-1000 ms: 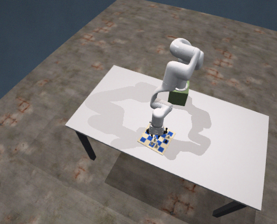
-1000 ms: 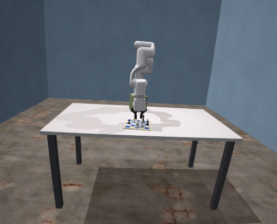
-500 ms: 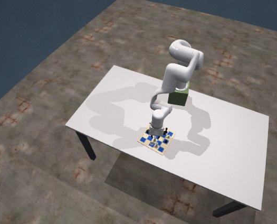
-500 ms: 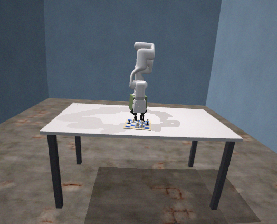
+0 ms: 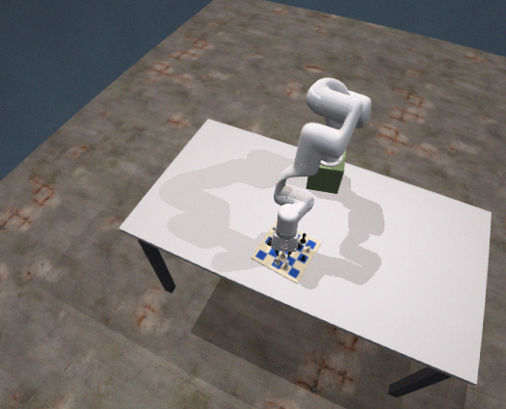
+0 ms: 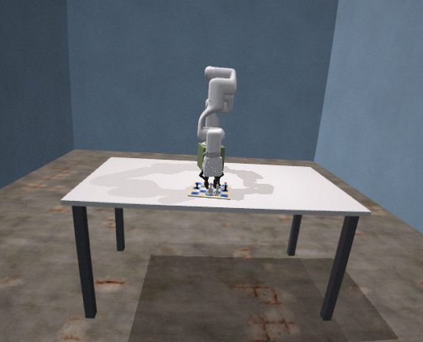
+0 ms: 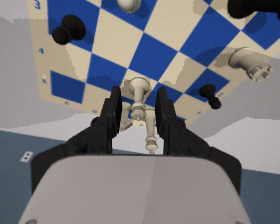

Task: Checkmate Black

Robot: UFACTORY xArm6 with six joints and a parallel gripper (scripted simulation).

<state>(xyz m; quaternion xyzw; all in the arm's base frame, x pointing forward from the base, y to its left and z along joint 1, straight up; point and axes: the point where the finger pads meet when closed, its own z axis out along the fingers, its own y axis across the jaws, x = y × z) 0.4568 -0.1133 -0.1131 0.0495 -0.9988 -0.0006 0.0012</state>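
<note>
The cream chessboard is 3 cm behind my hand, 1 cm to the left of it and 4 cm below it. Round my hand: tall black piece: 9 cm behind, 7 cm to the left, 1 cm below.
</note>
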